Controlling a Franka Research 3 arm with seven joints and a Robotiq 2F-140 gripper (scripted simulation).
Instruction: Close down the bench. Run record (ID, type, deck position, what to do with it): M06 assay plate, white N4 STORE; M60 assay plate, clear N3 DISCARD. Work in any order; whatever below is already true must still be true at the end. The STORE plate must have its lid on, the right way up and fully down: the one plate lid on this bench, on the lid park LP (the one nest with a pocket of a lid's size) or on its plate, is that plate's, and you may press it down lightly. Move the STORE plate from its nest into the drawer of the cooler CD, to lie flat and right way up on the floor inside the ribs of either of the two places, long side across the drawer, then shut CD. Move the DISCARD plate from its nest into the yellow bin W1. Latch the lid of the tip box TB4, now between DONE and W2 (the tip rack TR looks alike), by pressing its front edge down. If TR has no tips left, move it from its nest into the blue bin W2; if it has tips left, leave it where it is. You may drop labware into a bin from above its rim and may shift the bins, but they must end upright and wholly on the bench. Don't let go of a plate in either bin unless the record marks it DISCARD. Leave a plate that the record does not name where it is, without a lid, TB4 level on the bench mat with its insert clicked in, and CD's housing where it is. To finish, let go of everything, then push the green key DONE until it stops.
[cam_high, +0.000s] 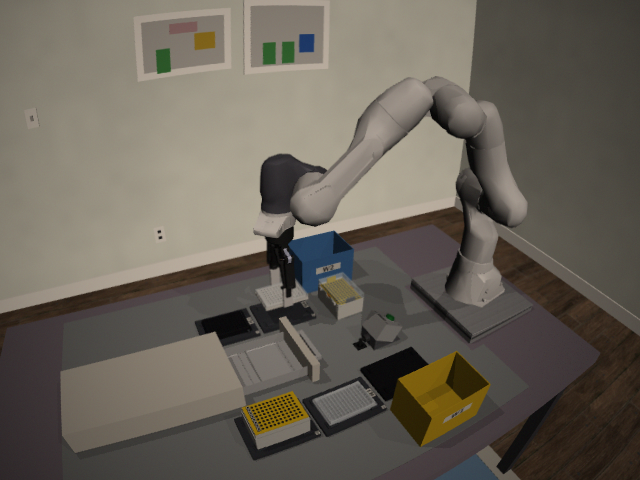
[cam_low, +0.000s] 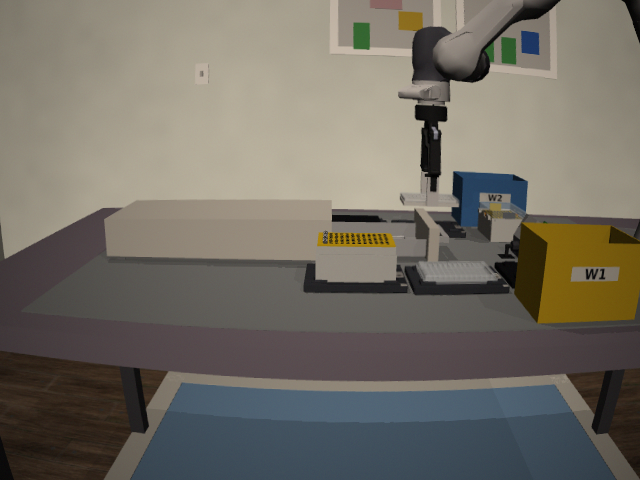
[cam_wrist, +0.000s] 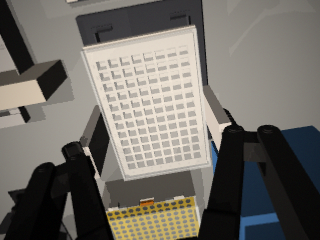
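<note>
Now: hand 140 mm short of the drawer, 190 mm to the right of it and 70 mm above it. From my hand the other things lie so: white plate: 20 mm below; black plate: 180 mm ahead, 10 mm to the left, 70 mm below; tip box TB4: 170 mm behind, 30 mm to the left, 50 mm below.
</note>
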